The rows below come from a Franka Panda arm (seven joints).
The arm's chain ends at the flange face. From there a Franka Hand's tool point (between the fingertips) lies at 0.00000 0.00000 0.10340 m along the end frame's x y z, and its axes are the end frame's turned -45 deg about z.
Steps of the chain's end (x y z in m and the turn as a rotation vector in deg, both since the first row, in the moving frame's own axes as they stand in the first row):
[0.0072, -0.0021, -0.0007, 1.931, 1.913, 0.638]
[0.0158, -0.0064, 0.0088, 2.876, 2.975, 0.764]
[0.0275, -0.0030, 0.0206, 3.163, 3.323, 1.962]
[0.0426, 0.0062, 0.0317, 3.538, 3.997, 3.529]
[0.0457, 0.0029, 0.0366, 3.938, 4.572, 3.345]
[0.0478, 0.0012, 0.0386, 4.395, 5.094, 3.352]
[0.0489, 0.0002, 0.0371, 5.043, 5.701, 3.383]
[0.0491, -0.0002, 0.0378, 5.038, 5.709, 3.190]
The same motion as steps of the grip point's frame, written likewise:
[0.0115, 0.0036, -0.0008, 0.013, 2.718, 0.638]
[0.0232, 0.0068, 0.0085, -0.070, 4.137, 0.764]
[0.0298, 0.0177, 0.0203, -0.113, 4.586, 1.962]
[0.0353, 0.0354, 0.0313, -0.325, 5.328, 3.529]
[0.0411, 0.0355, 0.0360, -0.448, 6.017, 3.345]
[0.0450, 0.0359, 0.0379, -0.494, 6.710, 3.352]
[0.0481, 0.0360, 0.0362, -0.465, 7.597, 3.383]
[0.0485, 0.0358, 0.0369, -0.474, 7.599, 3.190]

